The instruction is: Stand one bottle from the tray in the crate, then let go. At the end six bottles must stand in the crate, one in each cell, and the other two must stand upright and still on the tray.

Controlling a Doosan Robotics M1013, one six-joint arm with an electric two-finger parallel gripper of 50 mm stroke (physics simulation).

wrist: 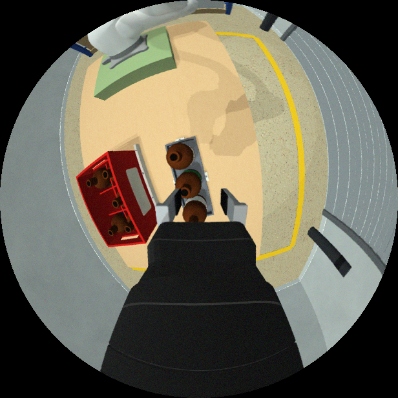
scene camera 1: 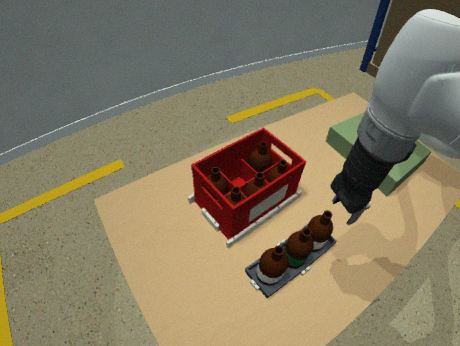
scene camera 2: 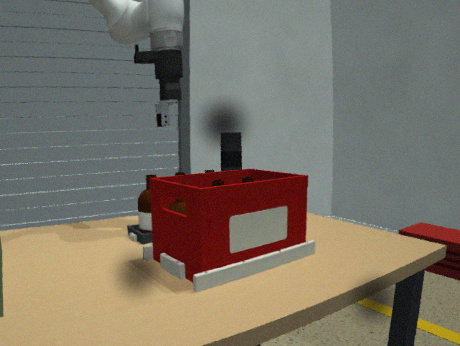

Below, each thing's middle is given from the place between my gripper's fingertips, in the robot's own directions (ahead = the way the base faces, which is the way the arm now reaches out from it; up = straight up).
The dark tray (scene camera 1: 290,273) is 27 cm below my hand, 5 cm to the right of it and 2 cm ahead of it. From my hand the other things lie so: red crate (scene camera 1: 233,160) (30 cm to the right, 20 cm below, 1 cm ahead).
